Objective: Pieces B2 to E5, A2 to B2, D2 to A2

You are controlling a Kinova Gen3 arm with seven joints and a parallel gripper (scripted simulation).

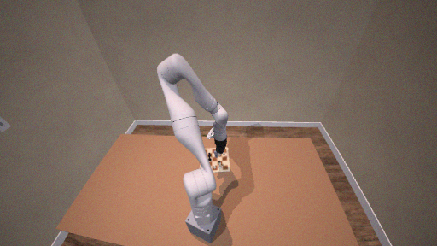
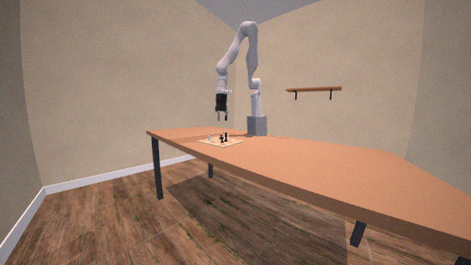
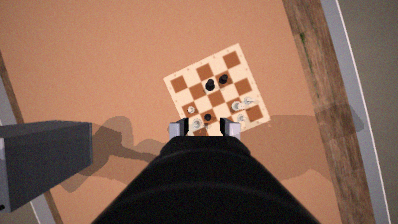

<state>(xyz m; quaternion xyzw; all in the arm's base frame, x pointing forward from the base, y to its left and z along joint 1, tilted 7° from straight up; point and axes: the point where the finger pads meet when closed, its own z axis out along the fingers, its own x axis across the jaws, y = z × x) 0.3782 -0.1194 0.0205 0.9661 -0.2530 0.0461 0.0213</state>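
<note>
Right now my hand is 150 mm above the chessboard, 50 mm short of it and 30 mm to the right of it. Round my hand: tall black piece 110 mm below, 60 mm to the left, 50 mm ahead.
</note>
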